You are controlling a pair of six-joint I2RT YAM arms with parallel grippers.
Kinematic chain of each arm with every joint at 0, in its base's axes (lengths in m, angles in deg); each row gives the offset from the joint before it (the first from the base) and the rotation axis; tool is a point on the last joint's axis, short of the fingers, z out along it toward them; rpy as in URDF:
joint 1: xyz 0 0 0.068 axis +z
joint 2: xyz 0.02 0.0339 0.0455 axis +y
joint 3: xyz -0.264 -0.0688 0 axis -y
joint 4: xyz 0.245 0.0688 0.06 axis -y
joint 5: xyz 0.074 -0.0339 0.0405 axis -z
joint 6: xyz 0.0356 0 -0.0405 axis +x
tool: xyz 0 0 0 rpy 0 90 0
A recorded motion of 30 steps. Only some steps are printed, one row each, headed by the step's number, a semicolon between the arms.
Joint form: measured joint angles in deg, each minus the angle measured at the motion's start. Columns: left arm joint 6, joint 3, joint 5, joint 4, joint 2, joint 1; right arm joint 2, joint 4, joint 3, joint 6, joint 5, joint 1.
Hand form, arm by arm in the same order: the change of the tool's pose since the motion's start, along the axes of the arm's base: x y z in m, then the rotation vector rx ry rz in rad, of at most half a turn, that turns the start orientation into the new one. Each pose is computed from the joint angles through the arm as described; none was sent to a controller.
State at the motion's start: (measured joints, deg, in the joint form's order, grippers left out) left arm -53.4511 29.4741 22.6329 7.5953 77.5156 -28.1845; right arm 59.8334 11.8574 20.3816 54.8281 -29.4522 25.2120
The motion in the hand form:
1: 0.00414 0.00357 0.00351 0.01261 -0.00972 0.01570; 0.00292 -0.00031 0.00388 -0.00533 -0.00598 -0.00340
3: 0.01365 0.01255 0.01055 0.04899 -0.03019 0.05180; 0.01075 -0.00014 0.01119 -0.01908 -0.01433 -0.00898
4: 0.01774 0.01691 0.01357 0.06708 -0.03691 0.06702; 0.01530 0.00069 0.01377 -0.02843 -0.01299 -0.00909
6: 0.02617 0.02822 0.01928 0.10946 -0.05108 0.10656; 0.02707 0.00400 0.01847 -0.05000 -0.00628 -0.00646
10: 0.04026 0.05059 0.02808 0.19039 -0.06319 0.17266; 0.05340 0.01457 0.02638 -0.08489 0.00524 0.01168
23: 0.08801 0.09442 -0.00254 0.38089 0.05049 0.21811; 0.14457 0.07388 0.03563 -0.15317 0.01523 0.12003
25: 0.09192 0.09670 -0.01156 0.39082 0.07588 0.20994; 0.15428 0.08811 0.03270 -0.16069 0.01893 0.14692
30: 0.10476 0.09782 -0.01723 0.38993 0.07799 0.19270; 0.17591 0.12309 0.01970 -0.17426 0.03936 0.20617
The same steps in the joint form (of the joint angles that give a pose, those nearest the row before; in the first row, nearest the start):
1: 0.87 0.92 -0.44 -1.27 -0.17 1.09; 0.20 -0.98 1.09 -0.55 0.00 -0.42
3: 3.17 3.04 -1.62 -4.20 -0.28 3.67; 1.44 -2.78 3.65 -1.75 -0.02 -1.24
4: 4.26 4.02 -2.12 -5.64 -0.28 4.85; 2.53 -3.65 5.03 -2.36 -0.04 -1.53
6: 6.64 5.90 -3.43 -8.48 -0.28 7.67; 5.68 -5.31 8.35 -3.65 -0.04 -1.95
10: 11.10 9.33 -5.60 -13.57 0.22 12.92; 12.83 -7.87 15.52 -5.90 -0.24 -2.12
23: 21.94 18.12 -8.44 -19.63 14.69 22.88; 37.27 -14.49 41.57 -11.17 -1.11 0.72
25: 22.69 18.64 -8.28 -19.63 16.98 23.39; 40.79 -15.30 45.22 -11.58 -1.16 1.99
30: 23.87 21.18 -7.43 -19.28 20.46 23.87; 49.53 -17.09 53.94 -11.98 -1.44 4.85

